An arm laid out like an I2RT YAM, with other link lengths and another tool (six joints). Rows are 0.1 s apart.
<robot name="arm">
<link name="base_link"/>
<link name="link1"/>
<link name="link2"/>
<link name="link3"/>
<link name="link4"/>
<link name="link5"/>
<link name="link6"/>
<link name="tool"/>
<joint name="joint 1" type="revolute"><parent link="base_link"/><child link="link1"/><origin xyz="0 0 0.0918" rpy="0 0 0"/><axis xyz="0 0 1"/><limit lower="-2.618" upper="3.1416"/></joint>
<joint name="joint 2" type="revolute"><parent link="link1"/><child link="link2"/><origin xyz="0.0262 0.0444 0.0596" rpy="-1.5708 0 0"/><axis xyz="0 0 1"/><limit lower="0" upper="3.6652"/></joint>
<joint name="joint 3" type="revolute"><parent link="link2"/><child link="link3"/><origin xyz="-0.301 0 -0.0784" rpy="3.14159 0 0"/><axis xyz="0 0 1"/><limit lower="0" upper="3.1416"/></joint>
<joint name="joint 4" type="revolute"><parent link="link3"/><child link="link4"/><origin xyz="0.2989 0.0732 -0.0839" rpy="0 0 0"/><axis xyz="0 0 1"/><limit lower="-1.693" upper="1.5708"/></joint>
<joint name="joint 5" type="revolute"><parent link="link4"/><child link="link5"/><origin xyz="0.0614 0.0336 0.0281" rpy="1.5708 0 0"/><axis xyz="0 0 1"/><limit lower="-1.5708" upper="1.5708"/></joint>
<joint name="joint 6" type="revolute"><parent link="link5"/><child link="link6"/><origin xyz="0.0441 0 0.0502" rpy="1.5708 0 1.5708"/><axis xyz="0 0 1"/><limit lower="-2.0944" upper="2.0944"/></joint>
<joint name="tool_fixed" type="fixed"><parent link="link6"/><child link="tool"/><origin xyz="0.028 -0.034 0.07" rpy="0 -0.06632 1.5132"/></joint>
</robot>
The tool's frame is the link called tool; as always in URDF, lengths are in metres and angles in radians.
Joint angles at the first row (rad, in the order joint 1, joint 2, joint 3, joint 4, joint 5, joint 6):
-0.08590 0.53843 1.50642 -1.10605 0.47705 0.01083
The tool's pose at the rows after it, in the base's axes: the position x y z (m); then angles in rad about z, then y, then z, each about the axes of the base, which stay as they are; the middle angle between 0 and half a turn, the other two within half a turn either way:
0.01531, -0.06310, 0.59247, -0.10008, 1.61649, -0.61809
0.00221, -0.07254, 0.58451, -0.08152, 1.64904, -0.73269
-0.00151, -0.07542, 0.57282, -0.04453, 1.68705, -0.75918
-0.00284, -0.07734, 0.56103, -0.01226, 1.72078, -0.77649
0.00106, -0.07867, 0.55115, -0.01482, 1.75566, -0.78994
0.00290, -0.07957, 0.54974, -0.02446, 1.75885, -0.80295
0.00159, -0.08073, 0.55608, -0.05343, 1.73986, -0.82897
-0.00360, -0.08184, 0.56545, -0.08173, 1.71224, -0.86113
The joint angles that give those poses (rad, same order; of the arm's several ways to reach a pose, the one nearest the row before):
-0.07982 0.53993 1.51551 -1.10598 0.54116 0.02445
-0.07512 0.53691 1.51409 -1.15956 0.65492 0.08734
-0.07360 0.52775 1.49723 -1.20410 0.67498 0.16089
-0.07368 0.51699 1.47271 -1.23630 0.68402 0.22532
-0.07359 0.51542 1.44657 -1.25936 0.69030 0.25609
-0.07361 0.51696 1.43734 -1.25635 0.70252 0.25470
-0.07363 0.52460 1.44806 -1.24258 0.73315 0.22106
-0.07362 0.53227 1.47104 -1.23031 0.77148 0.18116

